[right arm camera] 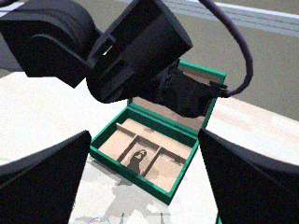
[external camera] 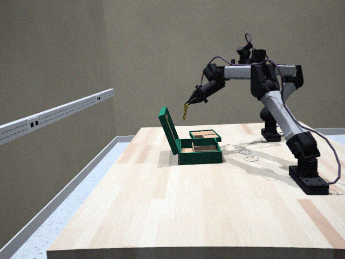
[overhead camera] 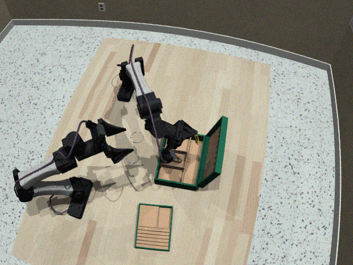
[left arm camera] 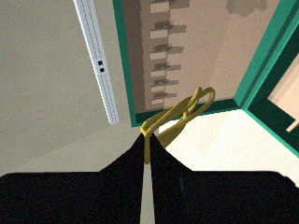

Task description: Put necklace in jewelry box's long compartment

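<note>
My left hand is 14 cm above the green jewelry box, 2 cm past it and 1 cm to the left of it. From my left hand the other things lie so: green-rimmed tray: 37 cm to the right, 25 cm below, 7 cm behind.
</note>
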